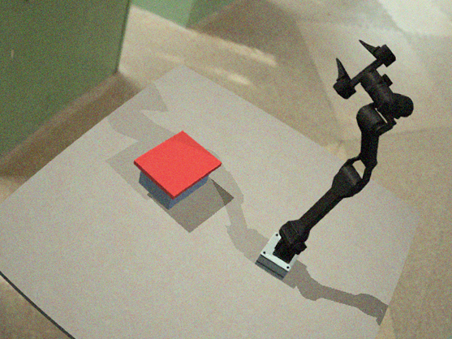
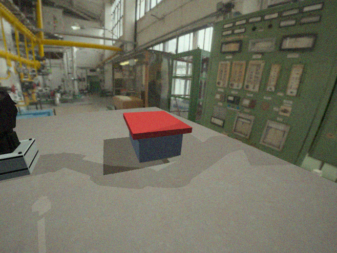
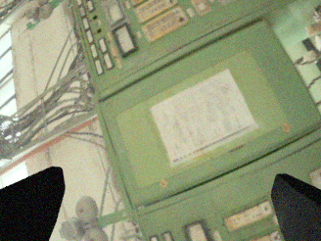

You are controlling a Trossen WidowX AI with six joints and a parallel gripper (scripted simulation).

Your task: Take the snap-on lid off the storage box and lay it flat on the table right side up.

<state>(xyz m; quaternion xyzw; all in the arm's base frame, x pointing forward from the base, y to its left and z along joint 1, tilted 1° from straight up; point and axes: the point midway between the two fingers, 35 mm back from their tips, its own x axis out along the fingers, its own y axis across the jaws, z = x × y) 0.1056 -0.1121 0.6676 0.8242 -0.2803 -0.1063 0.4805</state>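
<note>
Now: gripper tip 33 cm short of the red lid, 9 cm to the right of it and 63 cm above it. From my gripper tip the other things lie so: blue storage box: 33 cm ahead, 9 cm to the left, 68 cm below.
</note>
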